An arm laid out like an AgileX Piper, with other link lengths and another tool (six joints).
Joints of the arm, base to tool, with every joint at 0 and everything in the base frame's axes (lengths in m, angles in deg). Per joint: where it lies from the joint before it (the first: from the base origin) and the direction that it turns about. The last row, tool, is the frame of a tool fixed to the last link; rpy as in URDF.
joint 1: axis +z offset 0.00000 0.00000 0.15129
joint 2: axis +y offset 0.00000 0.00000 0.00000
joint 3: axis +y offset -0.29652 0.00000 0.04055
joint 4: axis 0.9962 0 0.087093 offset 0.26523 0.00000 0.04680
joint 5: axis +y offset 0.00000 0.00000 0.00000
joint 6: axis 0.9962 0 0.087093 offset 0.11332 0.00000 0.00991
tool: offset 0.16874 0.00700 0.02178 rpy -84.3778 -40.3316 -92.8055
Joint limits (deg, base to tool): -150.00..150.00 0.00..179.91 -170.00..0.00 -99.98..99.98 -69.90..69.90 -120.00..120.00
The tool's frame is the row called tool.
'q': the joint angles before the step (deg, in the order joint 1, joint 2, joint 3, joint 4, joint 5, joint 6). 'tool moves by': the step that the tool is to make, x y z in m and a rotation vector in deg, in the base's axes. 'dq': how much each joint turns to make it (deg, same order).
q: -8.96 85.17 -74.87 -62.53 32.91 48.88
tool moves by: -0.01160 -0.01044 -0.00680 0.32 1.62 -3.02
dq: 0.00 0.00 0.00 0.45 3.42 -0.13
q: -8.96 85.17 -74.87 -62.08 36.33 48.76
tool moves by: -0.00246 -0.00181 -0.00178 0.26 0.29 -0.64
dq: 0.00 0.00 -0.01 0.28 0.70 -0.01
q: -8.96 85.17 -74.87 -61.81 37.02 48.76
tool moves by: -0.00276 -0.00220 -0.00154 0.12 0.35 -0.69
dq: 0.00 0.00 -0.01 0.14 0.77 -0.01
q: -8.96 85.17 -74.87 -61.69 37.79 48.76
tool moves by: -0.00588 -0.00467 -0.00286 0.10 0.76 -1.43
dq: 0.00 0.00 0.00 0.12 1.62 0.00
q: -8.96 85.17 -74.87 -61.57 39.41 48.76
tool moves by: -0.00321 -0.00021 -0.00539 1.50 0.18 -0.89
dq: 0.00 0.00 0.00 1.53 0.86 0.00
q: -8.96 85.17 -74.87 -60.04 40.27 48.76
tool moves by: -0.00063 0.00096 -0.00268 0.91 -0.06 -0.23
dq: 0.00 0.00 -0.01 0.93 0.17 -0.01
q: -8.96 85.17 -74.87 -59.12 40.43 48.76
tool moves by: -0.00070 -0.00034 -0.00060 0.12 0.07 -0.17
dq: 0.00 0.00 0.00 0.12 0.18 0.00
